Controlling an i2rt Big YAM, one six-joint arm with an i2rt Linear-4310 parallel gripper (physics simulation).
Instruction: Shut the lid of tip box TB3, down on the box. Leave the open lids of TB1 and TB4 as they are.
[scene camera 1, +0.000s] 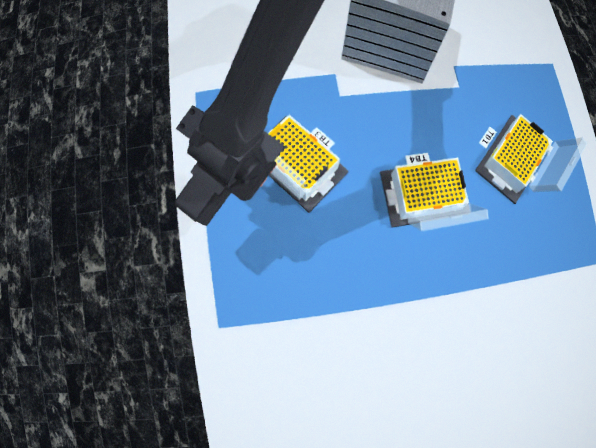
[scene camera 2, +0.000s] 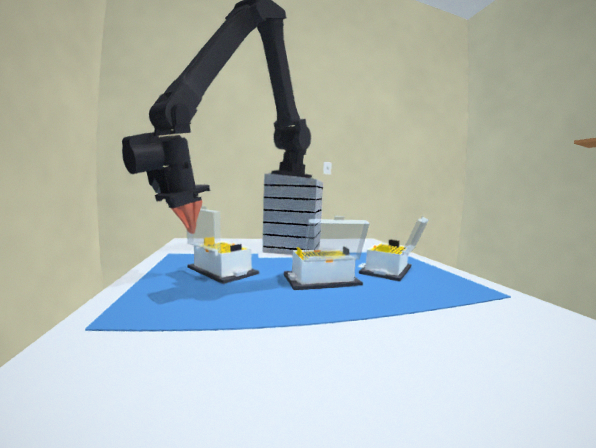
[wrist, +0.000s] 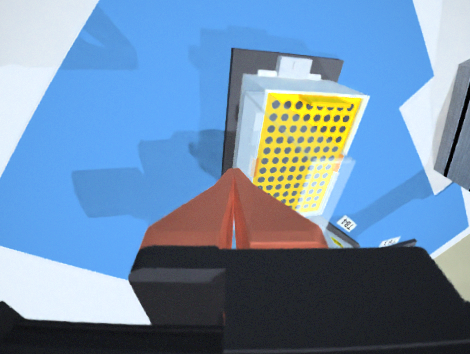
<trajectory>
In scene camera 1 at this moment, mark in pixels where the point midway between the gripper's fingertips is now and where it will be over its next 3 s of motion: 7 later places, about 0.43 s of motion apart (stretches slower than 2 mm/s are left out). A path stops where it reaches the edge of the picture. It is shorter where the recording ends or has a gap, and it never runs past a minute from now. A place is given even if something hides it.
The gripper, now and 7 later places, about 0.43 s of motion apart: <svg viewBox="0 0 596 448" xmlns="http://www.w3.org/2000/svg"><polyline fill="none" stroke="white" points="260,167 273,151 279,144 288,132 290,131 292,117 293,113 295,105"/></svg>
</trajectory>
